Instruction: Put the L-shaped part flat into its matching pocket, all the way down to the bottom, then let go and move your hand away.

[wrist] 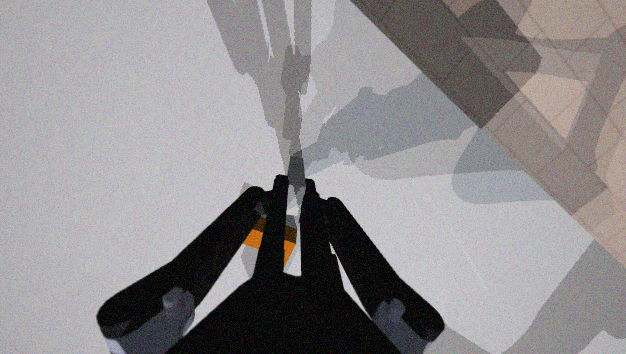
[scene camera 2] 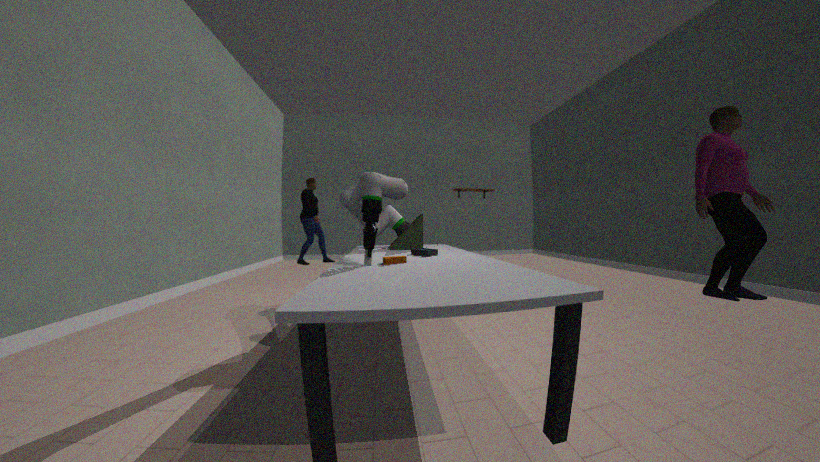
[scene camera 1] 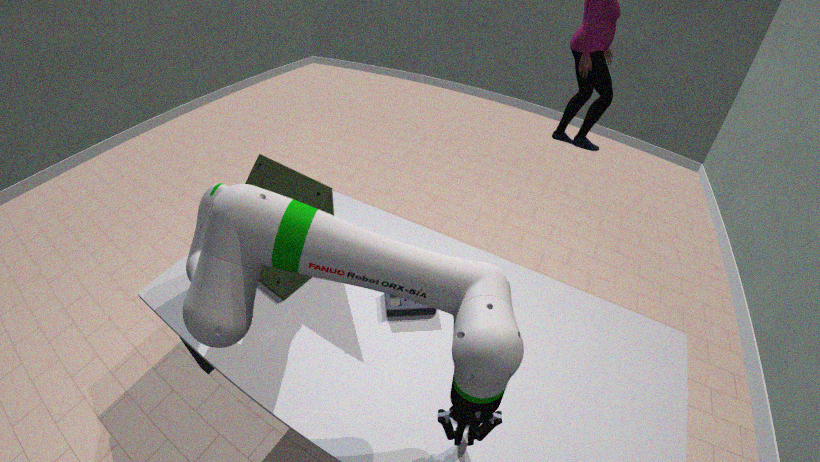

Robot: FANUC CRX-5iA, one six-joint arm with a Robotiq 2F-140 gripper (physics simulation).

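Where they show: gripper, between the fingertips: [wrist: 294, 168] [scene camera 2: 367, 264] [scene camera 1: 460, 448]; arm's base, origin of its link: [scene camera 2: 404, 230].
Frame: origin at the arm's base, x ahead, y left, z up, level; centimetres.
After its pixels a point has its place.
The orange L-shaped part [scene camera 2: 394, 259] {y -17.3, x 74.5, z -12.2 cm} [wrist: 253, 237] {y -20.9, x 77.0, z -11.2 cm} lies flat on the white table [scene camera 1: 602, 373] {y 5.1, x 107.3, z -14.2 cm} [scene camera 2: 447, 287] {y -7.2, x 120.0, z -14.2 cm} [wrist: 108, 132] {y -22.9, x 95.9, z -14.2 cm}. In the wrist view it shows only in slivers behind my fingers, toward the palm side. My gripper [scene camera 1: 463, 442] {y -29.9, x 76.9, z -14.0 cm} [scene camera 2: 367, 259] {y -29.9, x 76.9, z -14.0 cm} [wrist: 294, 168] {y -29.9, x 76.9, z -14.0 cm} points down at the table near its edge, its fingertips pressed together with nothing between them. The tips stand just beyond the part, not around it. The dark fixture with the pocket [scene camera 1: 410, 310] {y 0.2, x 49.4, z -11.4 cm} [scene camera 2: 424, 251] {y 2.8, x 53.5, z -11.3 cm} sits on the table further in, partly hidden under my forearm.
A green wedge panel [scene camera 1: 286, 178] {y 10.6, x 0.2, z 10.5 cm} [scene camera 2: 411, 236] {y 2.2, x 16.8, z -4.2 cm} stands by the robot base. The table edge and tiled floor [wrist: 548, 88] are close to the gripper. A person in pink [scene camera 1: 593, 69] [scene camera 2: 725, 201] and a person in black [scene camera 2: 310, 221] stand on the floor.
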